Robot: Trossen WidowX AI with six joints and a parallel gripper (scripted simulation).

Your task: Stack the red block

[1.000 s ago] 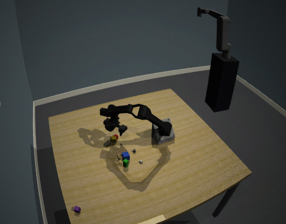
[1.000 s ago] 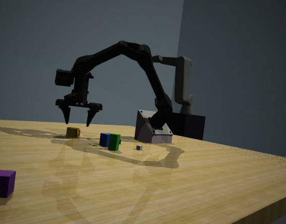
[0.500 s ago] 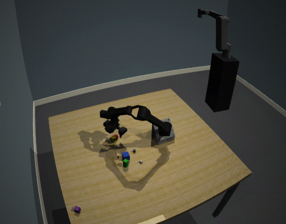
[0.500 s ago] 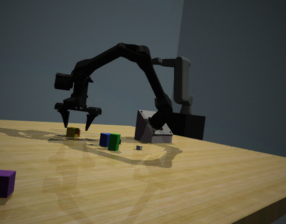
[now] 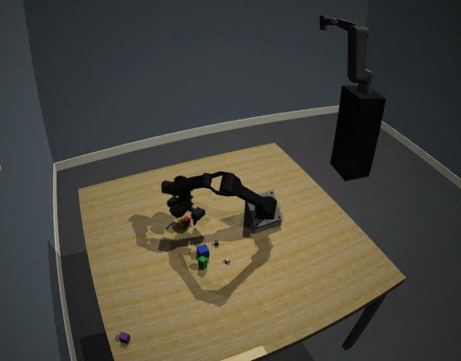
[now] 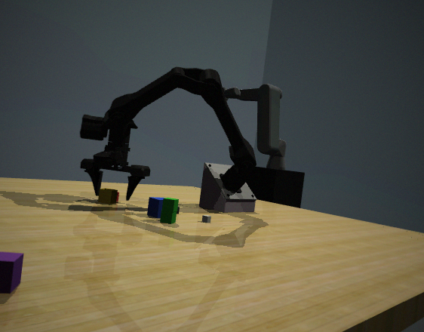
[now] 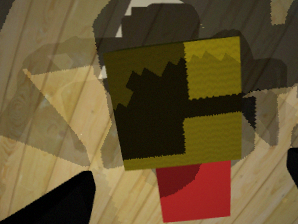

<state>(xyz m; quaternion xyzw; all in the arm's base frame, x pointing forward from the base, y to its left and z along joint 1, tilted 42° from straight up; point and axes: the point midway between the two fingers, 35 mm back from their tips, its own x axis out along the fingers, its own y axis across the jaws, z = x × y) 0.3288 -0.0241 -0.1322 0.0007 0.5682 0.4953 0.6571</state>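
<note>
Now: the red block right at my gripper tip. Also, from my gripper tip: yellow block 30 mm to the left, 30 mm ahead, 10 mm above; then blue block 230 mm to the left, 20 mm behind, 10 mm above; then small dark cube 180 mm to the left, 100 mm behind.
</note>
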